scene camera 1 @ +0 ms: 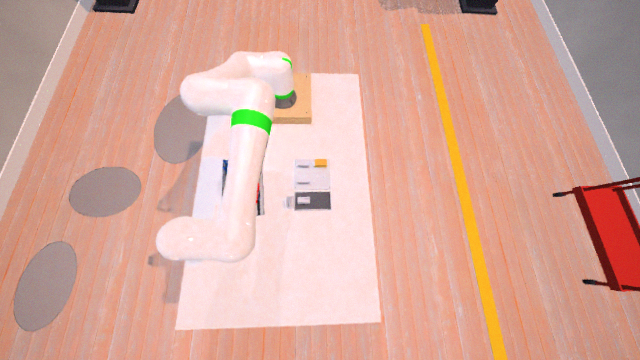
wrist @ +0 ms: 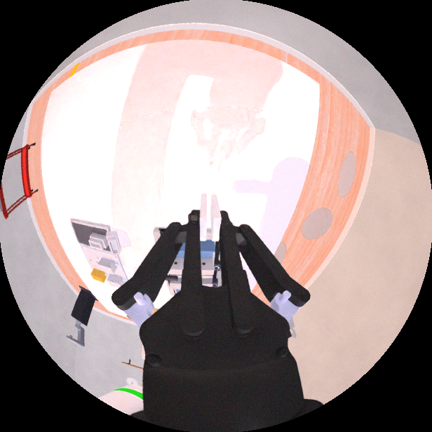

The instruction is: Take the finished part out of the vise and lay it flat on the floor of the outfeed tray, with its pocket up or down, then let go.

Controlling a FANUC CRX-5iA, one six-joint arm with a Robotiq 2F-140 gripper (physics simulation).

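Frame: origin at the arm's base, x ahead, y left, z up, level; centimetres.
Where they show: arm's base, link origin: [scene camera 1: 283,98].
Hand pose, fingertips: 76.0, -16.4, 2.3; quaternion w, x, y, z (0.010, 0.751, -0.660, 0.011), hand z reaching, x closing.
Observation:
Things, the pixels of their top centre, and the offset from my fingertips, as dx, dy, dz. "*": a spot on its surface instead.
- vise, surface spot: [scene camera 1: 260,209] * -14.3, +8.9, -6.5
- small grey block, top centre: [scene camera 1: 303,199] -19.3, +29.9, -4.5
- light panel, top centre: [scene camera 1: 312,173] -33.9, +33.8, -7.0
- yellow block, top centre: [scene camera 1: 321,162] -39.2, +38.1, -4.2
My gripper [wrist: 208,203] is shut in the wrist view, its two pale pads almost together with a narrow gap and no part visible between them. In scene camera 1 the arm hides the gripper. The vise [scene camera 1: 260,209] [wrist: 190,249], with blue and light-grey surfaces, lies behind the fingers in the wrist view and is mostly covered by them; in scene camera 1 the forearm covers most of it. The finished part cannot be made out in either view. I cannot tell which container is the outfeed tray.
Right of the vise in scene camera 1 lie a dark rectangular tray [scene camera 1: 321,201] [wrist: 80,228] with a small grey block [scene camera 1: 303,200] and a light panel [scene camera 1: 320,178] with grey pieces and a yellow block [scene camera 1: 320,163] [wrist: 98,275]. A red cart [scene camera 1: 607,235] stands far right.

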